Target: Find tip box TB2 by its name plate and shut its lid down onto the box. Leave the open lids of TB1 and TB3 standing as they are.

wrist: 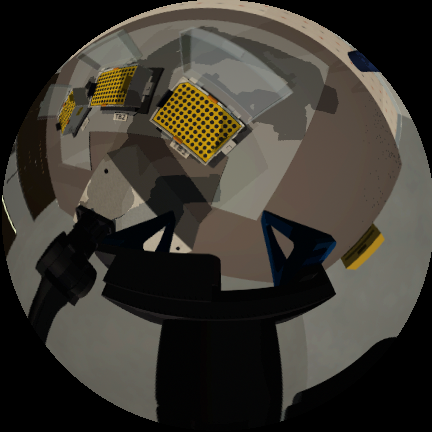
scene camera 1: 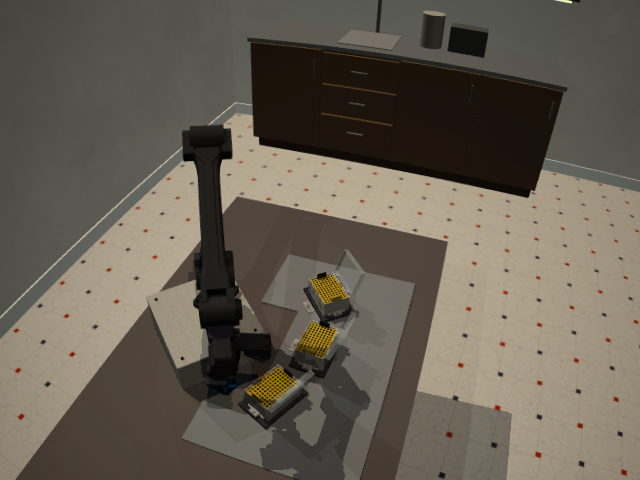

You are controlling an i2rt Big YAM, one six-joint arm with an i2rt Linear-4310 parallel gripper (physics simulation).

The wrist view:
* my gripper: 217,215
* clear lid: 247,86
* grey mat: 254,167
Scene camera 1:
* clear lid: 349,272
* grey mat: 334,424
